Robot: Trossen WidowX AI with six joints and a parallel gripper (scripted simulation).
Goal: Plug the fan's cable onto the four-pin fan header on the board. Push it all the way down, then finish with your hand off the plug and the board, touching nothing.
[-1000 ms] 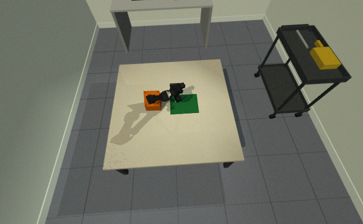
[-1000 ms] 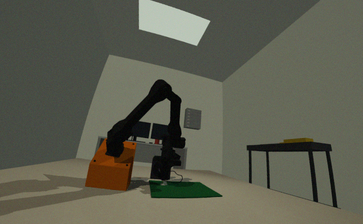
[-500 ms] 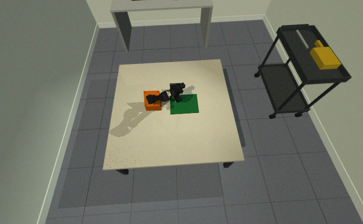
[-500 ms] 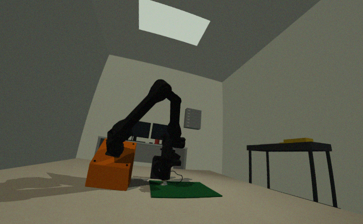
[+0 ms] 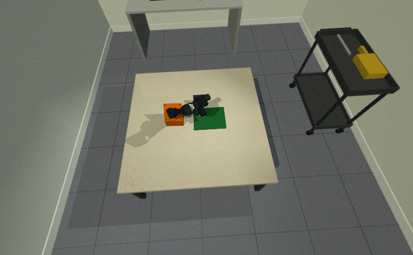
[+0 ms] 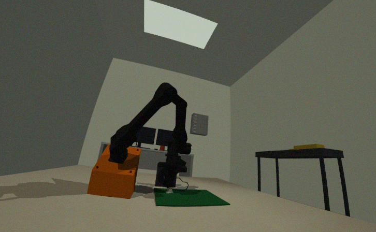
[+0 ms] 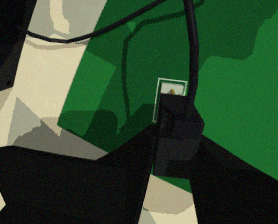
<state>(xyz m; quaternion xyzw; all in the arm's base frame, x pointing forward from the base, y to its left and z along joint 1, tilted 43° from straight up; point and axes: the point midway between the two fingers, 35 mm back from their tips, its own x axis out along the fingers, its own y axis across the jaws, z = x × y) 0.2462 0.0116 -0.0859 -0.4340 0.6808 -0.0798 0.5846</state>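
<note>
The dark fan plug is 10 mm above my gripper tip. From my gripper tip the other things lie so: black fan 10 mm behind, 140 mm to the left, 20 mm above; green board 90 mm ahead, 30 mm to the right, 60 mm below.
</note>
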